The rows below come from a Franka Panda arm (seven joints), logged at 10 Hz.
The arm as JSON. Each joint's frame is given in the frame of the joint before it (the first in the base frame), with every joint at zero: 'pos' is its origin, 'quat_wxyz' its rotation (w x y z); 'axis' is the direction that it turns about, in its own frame. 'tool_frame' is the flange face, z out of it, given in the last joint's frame.
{
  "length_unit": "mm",
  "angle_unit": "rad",
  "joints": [
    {
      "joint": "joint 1",
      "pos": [
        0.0,
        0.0,
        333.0
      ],
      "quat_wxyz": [
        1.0,
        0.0,
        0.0,
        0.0
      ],
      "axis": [
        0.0,
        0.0,
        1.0
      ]
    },
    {
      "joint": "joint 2",
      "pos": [
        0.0,
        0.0,
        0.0
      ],
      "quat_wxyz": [
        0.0,
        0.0,
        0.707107,
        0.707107
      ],
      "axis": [
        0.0,
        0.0,
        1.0
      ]
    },
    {
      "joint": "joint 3",
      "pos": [
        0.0,
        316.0,
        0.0
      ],
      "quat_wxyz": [
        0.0,
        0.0,
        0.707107,
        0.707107
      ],
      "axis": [
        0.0,
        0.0,
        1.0
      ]
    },
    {
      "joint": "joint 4",
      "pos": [
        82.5,
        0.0,
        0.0
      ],
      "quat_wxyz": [
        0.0,
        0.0,
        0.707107,
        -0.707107
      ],
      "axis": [
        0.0,
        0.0,
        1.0
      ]
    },
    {
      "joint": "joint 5",
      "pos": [
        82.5,
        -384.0,
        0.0
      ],
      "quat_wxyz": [
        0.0,
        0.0,
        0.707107,
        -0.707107
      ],
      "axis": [
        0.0,
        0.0,
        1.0
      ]
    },
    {
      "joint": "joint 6",
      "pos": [
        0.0,
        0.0,
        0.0
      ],
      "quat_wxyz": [
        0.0,
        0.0,
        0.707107,
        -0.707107
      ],
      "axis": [
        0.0,
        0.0,
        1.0
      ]
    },
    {
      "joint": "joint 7",
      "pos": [
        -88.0,
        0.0,
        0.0
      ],
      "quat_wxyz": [
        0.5,
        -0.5,
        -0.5,
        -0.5
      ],
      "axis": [
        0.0,
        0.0,
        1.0
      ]
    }
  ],
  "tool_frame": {
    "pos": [
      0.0,
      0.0,
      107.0
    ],
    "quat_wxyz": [
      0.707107,
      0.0,
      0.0,
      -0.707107
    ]
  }
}
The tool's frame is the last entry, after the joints.
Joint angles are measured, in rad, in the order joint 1, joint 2, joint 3, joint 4, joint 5, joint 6, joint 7. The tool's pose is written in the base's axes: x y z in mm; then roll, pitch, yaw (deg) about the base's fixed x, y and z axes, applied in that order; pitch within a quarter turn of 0, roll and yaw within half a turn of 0. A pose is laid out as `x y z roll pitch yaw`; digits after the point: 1 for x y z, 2 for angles.
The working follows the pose.
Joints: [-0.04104 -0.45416 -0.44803 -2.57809 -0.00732 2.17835 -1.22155]
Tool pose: 356.6 -186.9 402.3 -177.17 -10.26 44.18
Where each joint sits with the arm in this pose, in the base's axes (m; each line is computed from the numbers above, not from the rounded line before):
joint 1: 0.0000 0.0000 0.3330
joint 2: 0.0000 0.0000 0.3330
joint 3: -0.1385 0.0057 0.6170
joint 4: -0.0732 -0.0328 0.6496
joint 5: 0.2673 -0.1659 0.5061
joint 6: 0.2673 -0.1659 0.5061
joint 7: 0.3466 -0.2040 0.5075
the tool: 0.3566 -0.1869 0.4023

